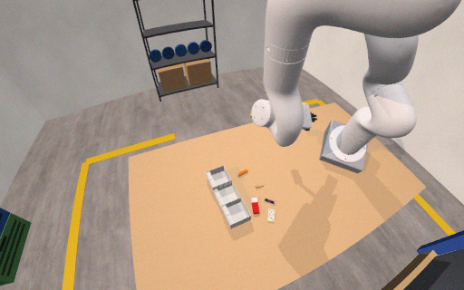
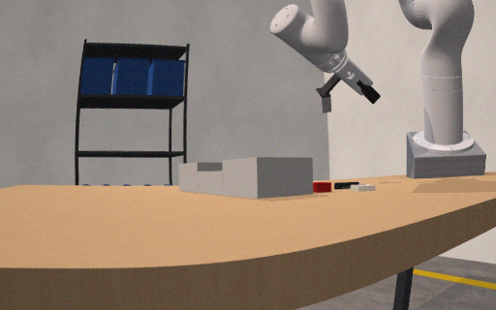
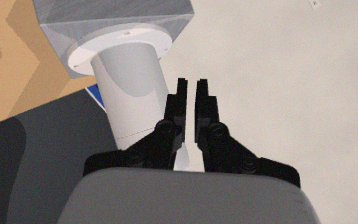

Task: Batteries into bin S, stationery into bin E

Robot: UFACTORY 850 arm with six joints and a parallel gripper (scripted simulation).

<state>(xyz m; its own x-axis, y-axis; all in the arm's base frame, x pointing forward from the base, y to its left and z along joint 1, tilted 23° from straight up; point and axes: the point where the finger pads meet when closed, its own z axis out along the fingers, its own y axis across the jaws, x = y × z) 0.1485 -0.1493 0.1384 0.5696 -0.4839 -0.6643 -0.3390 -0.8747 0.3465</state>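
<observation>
Now: hand 420 mm short of the bin, 190 mm above it and 110 mm to the right of it. From my hand the other things lie so: brass bolt: 280 mm ahead, 210 mm below, 110 mm to the left; black battery: 270 mm ahead, 210 mm below, 190 mm to the left; orange battery: 320 mm ahead, 210 mm below, 20 mm to the left.
</observation>
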